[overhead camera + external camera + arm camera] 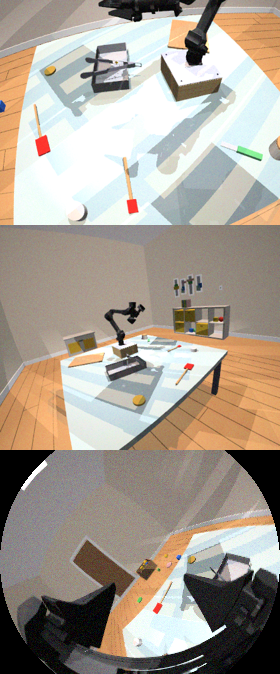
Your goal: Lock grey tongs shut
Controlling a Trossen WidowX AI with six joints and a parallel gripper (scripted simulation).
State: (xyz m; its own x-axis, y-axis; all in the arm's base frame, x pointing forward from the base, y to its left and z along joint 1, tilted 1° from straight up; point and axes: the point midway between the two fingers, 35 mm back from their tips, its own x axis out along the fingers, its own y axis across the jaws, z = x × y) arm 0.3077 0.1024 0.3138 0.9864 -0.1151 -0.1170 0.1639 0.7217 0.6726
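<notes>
The roasting tin is 39 cm below my gripper tip, 20 cm to the right of it and 4 cm ahead of it. Also, from my gripper tip: yellow disc: 40 cm below, 40 cm ahead, 26 cm to the right; then green-handled knife: 44 cm behind, 41 cm below, 30 cm to the left; then white disc: 47 cm to the left, 40 cm below, 15 cm ahead.
</notes>
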